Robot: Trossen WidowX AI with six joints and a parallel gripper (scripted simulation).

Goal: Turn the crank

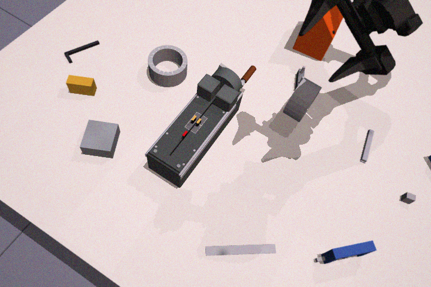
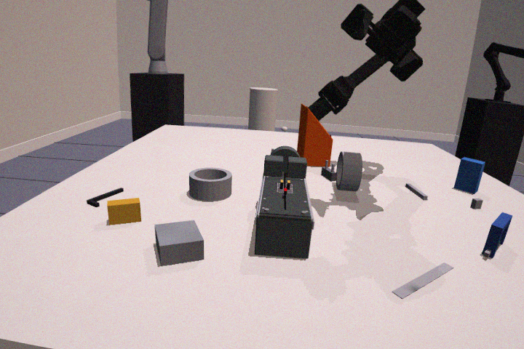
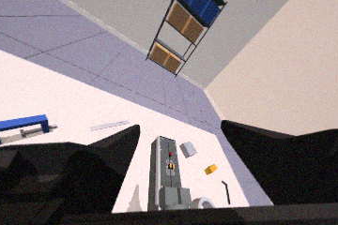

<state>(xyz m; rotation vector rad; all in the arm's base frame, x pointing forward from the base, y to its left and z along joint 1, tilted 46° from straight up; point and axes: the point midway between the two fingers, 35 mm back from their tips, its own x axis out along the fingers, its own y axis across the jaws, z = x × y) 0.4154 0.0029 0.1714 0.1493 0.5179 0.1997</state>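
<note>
Right now the crank handle is 260 mm below my gripper tip, 150 mm to the right of it and 100 mm behind it. Also, from my gripper tip: grey strip (340 mm below, 230 mm ahead, 90 mm to the left); blue clamp (310 mm below, 260 mm to the left, 100 mm ahead); red pointer (260 mm below, 150 mm to the right, 130 mm ahead).
</note>
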